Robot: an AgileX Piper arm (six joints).
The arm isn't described. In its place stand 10 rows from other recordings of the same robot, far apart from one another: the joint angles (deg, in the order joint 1, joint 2, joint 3, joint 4, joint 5, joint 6), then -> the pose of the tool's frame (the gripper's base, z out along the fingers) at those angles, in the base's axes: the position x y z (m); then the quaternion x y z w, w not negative.
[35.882 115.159 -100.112 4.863 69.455 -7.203] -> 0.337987 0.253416 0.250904 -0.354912 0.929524 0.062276 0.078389
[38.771 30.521 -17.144 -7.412 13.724 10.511] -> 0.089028 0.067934 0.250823 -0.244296 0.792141 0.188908 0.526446
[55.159 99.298 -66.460 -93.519 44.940 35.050] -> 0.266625 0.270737 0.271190 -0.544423 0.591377 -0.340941 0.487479
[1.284 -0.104 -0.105 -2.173 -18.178 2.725] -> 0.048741 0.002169 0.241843 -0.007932 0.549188 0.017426 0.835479
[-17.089 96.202 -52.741 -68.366 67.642 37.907] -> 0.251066 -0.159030 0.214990 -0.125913 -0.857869 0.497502 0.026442
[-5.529 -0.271 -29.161 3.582 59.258 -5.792] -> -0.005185 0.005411 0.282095 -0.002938 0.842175 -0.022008 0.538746
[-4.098 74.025 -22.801 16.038 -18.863 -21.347] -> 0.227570 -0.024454 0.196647 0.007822 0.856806 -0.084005 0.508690
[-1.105 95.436 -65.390 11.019 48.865 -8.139] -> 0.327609 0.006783 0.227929 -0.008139 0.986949 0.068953 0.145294
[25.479 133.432 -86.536 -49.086 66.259 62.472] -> 0.401129 0.121418 0.085361 0.071461 0.923275 -0.350875 0.139079
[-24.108 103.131 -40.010 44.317 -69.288 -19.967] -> 0.269222 -0.185622 0.192748 0.378260 0.574789 -0.380583 0.617813
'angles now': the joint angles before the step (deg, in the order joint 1, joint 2, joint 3, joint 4, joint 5, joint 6). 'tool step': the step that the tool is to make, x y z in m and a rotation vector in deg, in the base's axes. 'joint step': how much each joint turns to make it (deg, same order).
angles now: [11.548 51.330 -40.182 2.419 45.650 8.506]
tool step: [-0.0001 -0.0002 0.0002 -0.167 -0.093 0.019]
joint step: [0.018 -0.050 -0.014 -0.199 0.005 0.026]
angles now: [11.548 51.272 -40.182 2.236 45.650 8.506]
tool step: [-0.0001 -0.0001 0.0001 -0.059 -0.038 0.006]
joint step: [-0.001 -0.036 -0.003 -0.066 0.013 0.000]
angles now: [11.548 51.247 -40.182 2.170 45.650 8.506]
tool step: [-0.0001 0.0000 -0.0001 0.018 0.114 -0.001]
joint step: [-0.016 0.009 -0.005 0.054 0.105 -0.021]
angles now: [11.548 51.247 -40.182 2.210 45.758 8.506]
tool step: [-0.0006 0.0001 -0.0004 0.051 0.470 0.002]
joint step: [0.020 -0.001 -0.007 0.125 0.458 0.028]
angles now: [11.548 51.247 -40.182 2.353 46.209 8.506]
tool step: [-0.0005 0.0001 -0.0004 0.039 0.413 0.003]
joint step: [0.023 0.007 0.002 0.100 0.387 0.033]
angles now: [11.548 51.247 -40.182 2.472 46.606 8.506]
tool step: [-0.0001 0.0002 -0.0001 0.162 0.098 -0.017]
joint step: [0.004 0.005 0.009 0.176 0.049 0.006]
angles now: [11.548 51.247 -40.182 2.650 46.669 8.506]
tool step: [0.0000 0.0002 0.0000 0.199 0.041 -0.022]
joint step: [-0.022 0.009 -0.001 0.222 -0.007 -0.029]
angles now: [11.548 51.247 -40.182 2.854 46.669 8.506]
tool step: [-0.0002 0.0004 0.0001 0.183 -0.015 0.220]
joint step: [-0.001 -0.040 0.008 0.378 -0.006 -0.329]
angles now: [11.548 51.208 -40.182 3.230 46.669 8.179]
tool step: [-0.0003 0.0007 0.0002 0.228 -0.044 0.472]
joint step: [0.011 -0.055 0.000 0.620 -0.004 -0.662]
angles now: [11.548 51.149 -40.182 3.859 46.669 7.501]
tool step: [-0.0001 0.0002 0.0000 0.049 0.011 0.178]
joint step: [-0.010 -0.010 0.005 0.211 0.019 -0.263]
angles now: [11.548 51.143 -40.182 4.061 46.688 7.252]
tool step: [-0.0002 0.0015 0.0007 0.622 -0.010 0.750]
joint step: [0.012 0.000 -0.117 1.277 0.048 -1.093]
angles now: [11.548 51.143 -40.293 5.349 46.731 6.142]
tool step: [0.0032 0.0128 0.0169 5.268 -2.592 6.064]
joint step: [0.113 0.623 -3.074 10.187 0.010 -8.804]
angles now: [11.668 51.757 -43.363 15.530 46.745 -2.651]
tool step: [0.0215 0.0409 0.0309 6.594 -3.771 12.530]
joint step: [6.894 7.004 -8.655 11.700 -1.308 -9.476]
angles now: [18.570 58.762 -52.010 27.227 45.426 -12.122]
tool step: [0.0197 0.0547 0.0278 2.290 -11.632 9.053]
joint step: [12.298 7.404 -8.065 -0.266 -11.154 -3.167]
